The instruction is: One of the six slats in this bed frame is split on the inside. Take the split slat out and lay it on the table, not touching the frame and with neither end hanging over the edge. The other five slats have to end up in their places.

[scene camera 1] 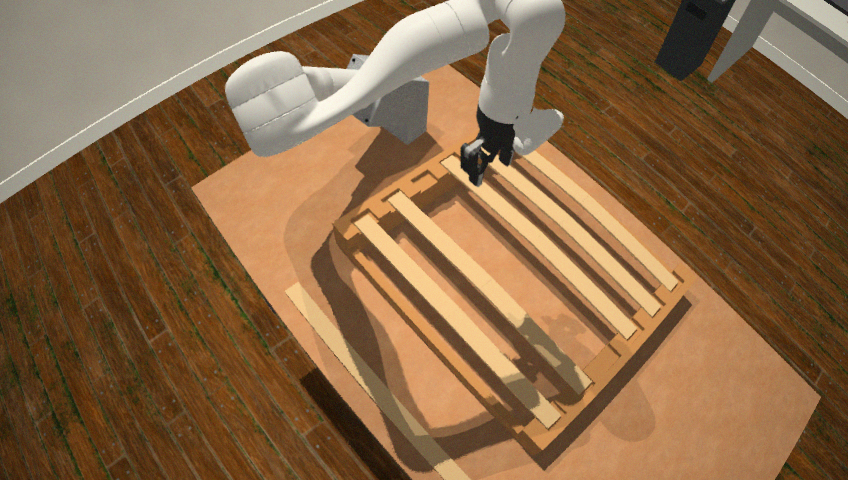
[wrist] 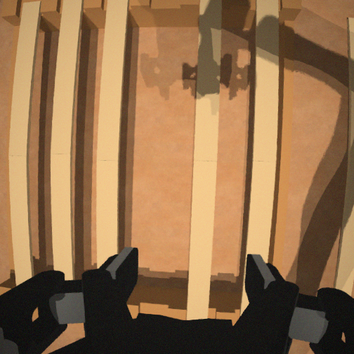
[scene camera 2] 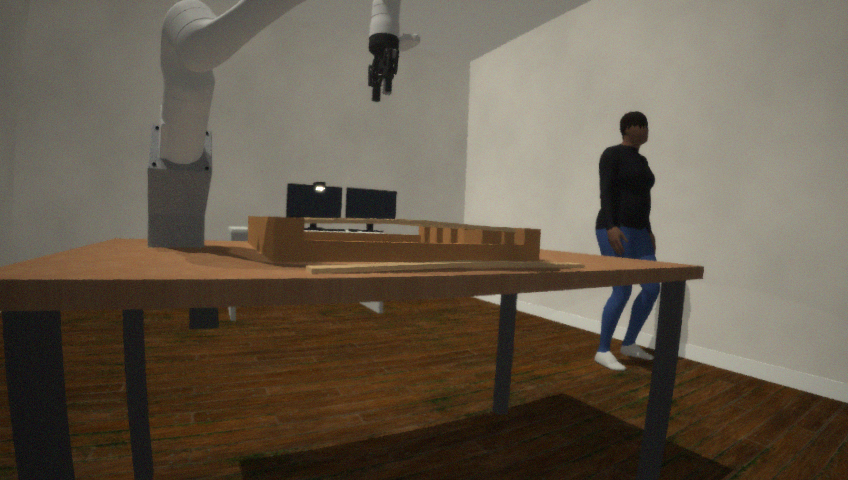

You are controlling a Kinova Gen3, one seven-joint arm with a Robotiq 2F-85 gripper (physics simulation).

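Note:
The bed frame (scene camera 1: 541,440) (scene camera 2: 416,251) (wrist: 165,17) holds five pale slats, two on one side of a wide gap and three on the other. One of them is the outermost slat (scene camera 1: 440,303) (wrist: 265,200). The notches at the gap are empty. A loose slat (scene camera 1: 333,340) (scene camera 2: 357,268) (wrist: 348,250) lies on the table beside the frame, apart from it, along the long table edge. Its near end is cut off in scene camera 1. A thin line crosses each framed slat in the wrist view; no inside split shows. My gripper (scene camera 1: 491,170) (scene camera 2: 382,96) (wrist: 190,266) is open and empty, high above the frame.
The table (scene camera 1: 731,368) (scene camera 2: 148,291) extends past both ends of the frame. My arm's grey base (scene camera 1: 407,107) (scene camera 2: 178,205) stands beyond one frame end. A person (scene camera 2: 624,184) stands behind the table, and monitors (scene camera 2: 371,203) stand in the background. Arm shadows cross several slats.

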